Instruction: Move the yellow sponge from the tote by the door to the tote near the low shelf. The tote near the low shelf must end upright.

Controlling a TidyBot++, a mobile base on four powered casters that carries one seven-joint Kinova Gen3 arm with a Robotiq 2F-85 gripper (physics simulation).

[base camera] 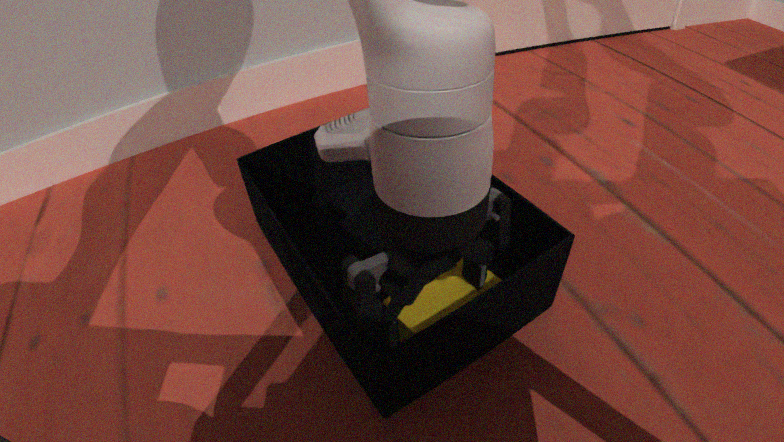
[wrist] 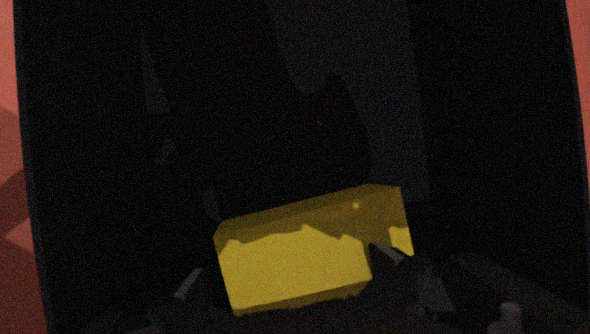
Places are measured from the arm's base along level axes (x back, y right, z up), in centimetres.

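Pixels of known places: gripper, fingertip midpoint: [base camera: 432, 312] [wrist: 290, 271].
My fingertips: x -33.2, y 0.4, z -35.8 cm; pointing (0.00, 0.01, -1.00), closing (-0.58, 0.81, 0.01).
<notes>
Behind a point stands the place of what it marks.
A black tote [base camera: 472, 340] @[x -29.7, y 3.5, z -35.2 cm] [wrist: 90, 150] @[x -34.8, y -10.4, z -32.9 cm] stands upright on the floor, turned at an angle. The yellow sponge [base camera: 439, 299] @[x -33.8, y 1.0, z -34.7 cm] [wrist: 295, 267] @[x -33.9, y 0.2, z -34.7 cm] lies inside it, close to the near wall in the base view. My gripper [base camera: 436, 303] @[x -33.2, y 0.4, z -35.8 cm] [wrist: 290, 271] @[x -33.2, y 0.4, z -35.8 cm] is open and empty, lowered into the tote over the sponge. In the wrist view one fingertip is just left of the sponge and the other overlaps its right end; whether they touch it I cannot tell. The arm and gripper hide part of the tote's inside. A second tote and the low shelf do not show.
A grey wall [base camera: 82, 60] @[x -69.5, y -52.9, z -20.8 cm] with a pale baseboard [base camera: 285, 68] @[x -82.5, y -22.8, z -32.4 cm] runs behind the tote at the left. A pale panel [base camera: 603, 16] @[x -116.4, y 49.1, z -33.4 cm] with a black strip along its foot stands at the back right. Red plank floor [base camera: 686, 192] @[x -53.3, y 38.1, z -39.6 cm] surrounds the tote, with arm shadows across it.
</notes>
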